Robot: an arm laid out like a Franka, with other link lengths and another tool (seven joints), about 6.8 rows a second.
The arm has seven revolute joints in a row. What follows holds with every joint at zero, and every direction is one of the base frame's. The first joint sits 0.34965 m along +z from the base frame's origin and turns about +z. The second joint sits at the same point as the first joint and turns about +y. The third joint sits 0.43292 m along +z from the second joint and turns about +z. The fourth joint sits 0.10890 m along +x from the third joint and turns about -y. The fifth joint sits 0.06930 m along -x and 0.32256 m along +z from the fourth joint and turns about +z. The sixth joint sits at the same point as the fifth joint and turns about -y. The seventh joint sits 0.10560 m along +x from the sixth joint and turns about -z. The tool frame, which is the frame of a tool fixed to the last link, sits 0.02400 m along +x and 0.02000 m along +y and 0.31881 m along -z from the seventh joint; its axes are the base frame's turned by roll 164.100, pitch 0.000 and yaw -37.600 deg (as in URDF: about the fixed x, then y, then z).
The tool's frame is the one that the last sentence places.
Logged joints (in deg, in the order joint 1, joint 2, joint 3, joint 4, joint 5, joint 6, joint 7), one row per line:
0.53 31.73 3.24 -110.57 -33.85 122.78 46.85
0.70 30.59 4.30 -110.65 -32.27 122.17 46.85
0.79 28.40 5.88 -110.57 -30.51 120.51 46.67
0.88 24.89 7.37 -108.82 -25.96 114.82 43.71
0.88 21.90 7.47 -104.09 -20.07 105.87 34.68
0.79 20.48 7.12 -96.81 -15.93 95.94 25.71
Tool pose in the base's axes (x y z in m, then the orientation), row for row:
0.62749 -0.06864 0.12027 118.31 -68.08 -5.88
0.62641 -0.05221 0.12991 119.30 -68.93 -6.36
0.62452 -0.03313 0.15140 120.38 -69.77 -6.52
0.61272 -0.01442 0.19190 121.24 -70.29 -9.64
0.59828 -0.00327 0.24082 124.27 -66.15 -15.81
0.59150 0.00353 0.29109 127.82 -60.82 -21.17
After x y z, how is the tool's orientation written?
As a rotation vector, in degrees.
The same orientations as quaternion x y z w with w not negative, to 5 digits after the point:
0.80465 -0.46302 -0.03999 0.36953
0.80730 -0.46645 -0.04304 0.35895
0.81027 -0.46962 -0.04389 0.34784
0.81224 -0.47091 -0.06458 0.33814
0.82858 -0.44106 -0.10541 0.32834
0.84722 -0.40313 -0.14032 0.31626

